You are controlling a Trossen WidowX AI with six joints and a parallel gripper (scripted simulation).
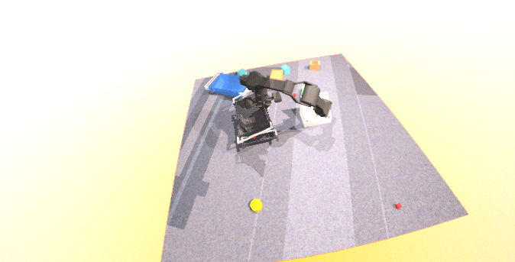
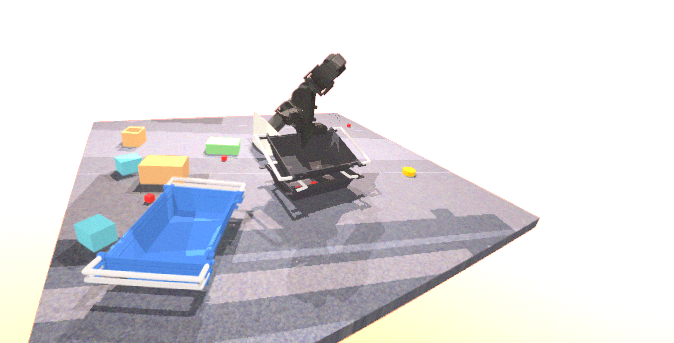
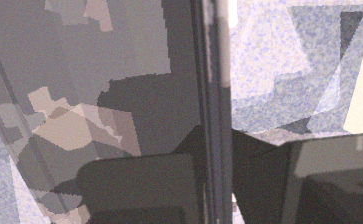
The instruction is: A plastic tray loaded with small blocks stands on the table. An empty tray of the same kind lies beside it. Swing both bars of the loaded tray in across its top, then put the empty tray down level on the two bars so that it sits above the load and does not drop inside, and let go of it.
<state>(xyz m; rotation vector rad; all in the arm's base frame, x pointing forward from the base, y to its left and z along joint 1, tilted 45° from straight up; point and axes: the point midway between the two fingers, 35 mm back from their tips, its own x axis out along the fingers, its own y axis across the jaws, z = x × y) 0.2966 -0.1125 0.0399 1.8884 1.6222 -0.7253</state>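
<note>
My gripper tip is now 80 mm short of the dark tray and 10 mm below it. Also, from my gripper tip: green block 330 mm behind, 150 mm to the right, 100 mm below; then yellow disc 160 mm ahead, 430 mm to the left, 110 mm below.
</note>
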